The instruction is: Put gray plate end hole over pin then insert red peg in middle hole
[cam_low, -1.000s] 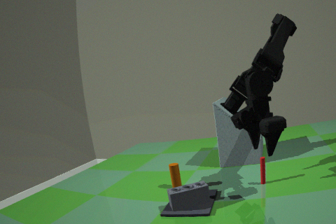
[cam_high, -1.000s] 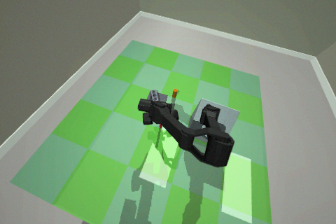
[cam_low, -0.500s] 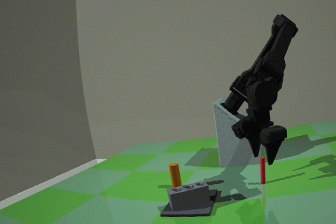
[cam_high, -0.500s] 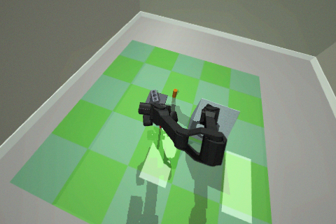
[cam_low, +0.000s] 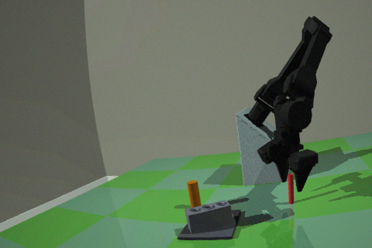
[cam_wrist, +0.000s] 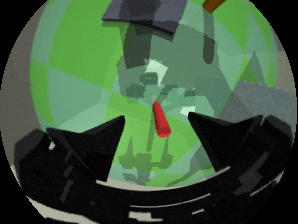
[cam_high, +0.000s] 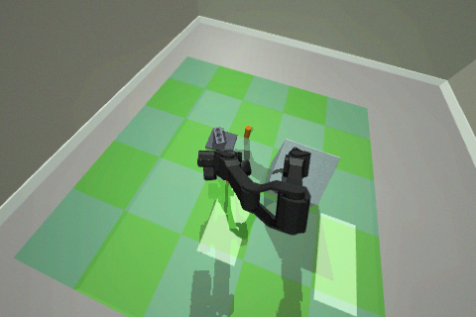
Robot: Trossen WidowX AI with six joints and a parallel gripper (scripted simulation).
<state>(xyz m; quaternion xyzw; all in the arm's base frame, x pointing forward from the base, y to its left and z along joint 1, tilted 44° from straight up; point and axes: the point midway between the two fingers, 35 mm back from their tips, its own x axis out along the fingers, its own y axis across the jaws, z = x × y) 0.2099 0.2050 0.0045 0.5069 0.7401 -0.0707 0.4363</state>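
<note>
The gray plate lies 17 cm to the right of my gripper tip and 14 cm ahead of it. The rest, counted from my gripper tip: red peg: 1 cm below; then orange cylinder: 27 cm to the right, 2 cm ahead, 1 cm below; then base: 16 cm to the right, 12 cm ahead, 4 cm below.
</note>
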